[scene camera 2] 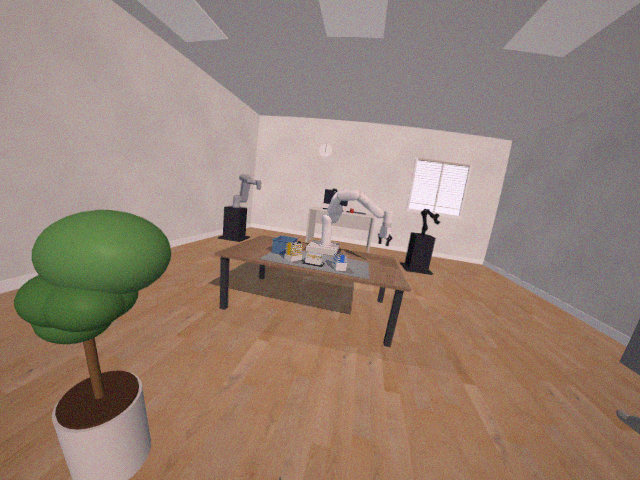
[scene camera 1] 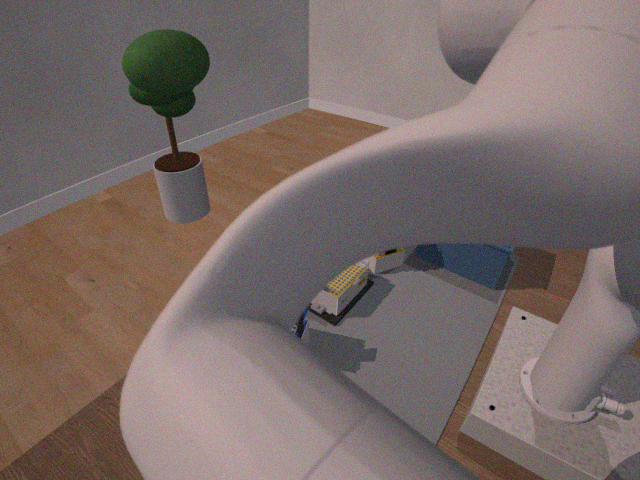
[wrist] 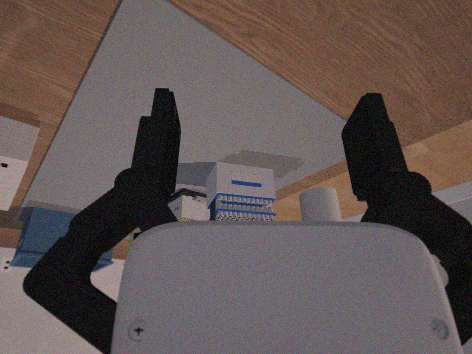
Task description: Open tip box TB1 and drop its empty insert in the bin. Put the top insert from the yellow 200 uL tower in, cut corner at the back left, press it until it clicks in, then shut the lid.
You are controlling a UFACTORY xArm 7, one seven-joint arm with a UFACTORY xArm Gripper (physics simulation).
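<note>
Tip box TB1 (scene camera 1: 347,289) (scene camera 2: 313,258) (wrist: 192,205), white with a yellow tip grid on top, sits on a dark base on the grey mat. The state of its lid is too small to tell. The yellow tower (scene camera 2: 294,250) stands beside it; in scene camera 1 the arm hides most of it, and a low part (scene camera 1: 388,261) shows. The blue bin (scene camera 1: 462,266) (scene camera 2: 282,244) (wrist: 46,235) stands beyond the tower. My gripper (scene camera 2: 384,240) (wrist: 264,110) is open and empty, high above and to the right of the boxes in scene camera 2. The arm hides it in scene camera 1.
A blue-trimmed tip tower (scene camera 2: 339,261) (wrist: 245,192) stands on the grey mat (scene camera 1: 413,335) (wrist: 115,100) on the other side of TB1; a sliver shows in scene camera 1. The robot's base slab (scene camera 1: 504,372) is beside the mat. A potted plant (scene camera 1: 183,191) stands on the floor.
</note>
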